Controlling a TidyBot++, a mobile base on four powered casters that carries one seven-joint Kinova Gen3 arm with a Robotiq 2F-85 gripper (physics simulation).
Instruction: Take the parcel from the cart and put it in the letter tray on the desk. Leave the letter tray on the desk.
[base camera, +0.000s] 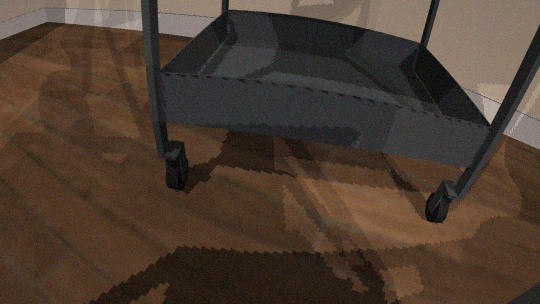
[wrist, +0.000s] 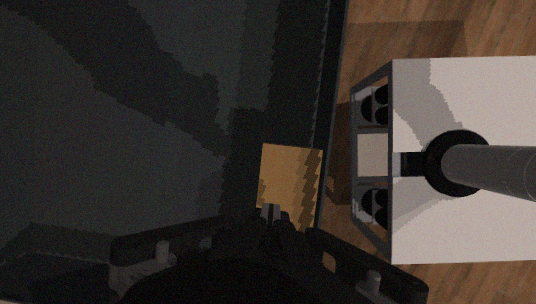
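Where they show: gripper, between the fingertips: (wrist: 270, 215); arm's base, origin of its link: (wrist: 460, 163).
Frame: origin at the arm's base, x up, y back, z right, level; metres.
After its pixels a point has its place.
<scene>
The parcel (wrist: 289, 175) {x 0.318, y -0.421, z 0.038 m}, a tan box, lies in the dark top tray of the cart (wrist: 170, 65) {x 0.266, y -0.547, z 0.155 m} (base camera: 320, 107) {x -0.218, y -0.386, z 0.079 m}, close against the tray's wall on the right side of the wrist view. My gripper (wrist: 270, 215) {x 0.336, y -0.439, z 0.009 m} is shut with nothing between its fingers. Its fingertips overlap the lower left part of the parcel in the wrist view and appear above it; the exact height gap cannot be told. The gripper hides the parcel's lower edge. The letter tray and the desk do not show in either view.
My white mobile base (wrist: 465, 230) {x -0.014, y 0.030, z -0.168 m} with a grey arm tube (wrist: 490, 167) {x 0.117, y -0.045, z 0.008 m} stands right beside the cart in the wrist view. In the base camera view, the cart's lower tray, its posts and casters (base camera: 176, 167) {x -0.349, y -0.416, z -0.099 m} (base camera: 438, 206) {x -0.354, y -0.356, z 0.304 m} stand ahead, with a beige wall (base camera: 480, 45) {x -0.176, y -0.754, z 0.604 m} behind.
</scene>
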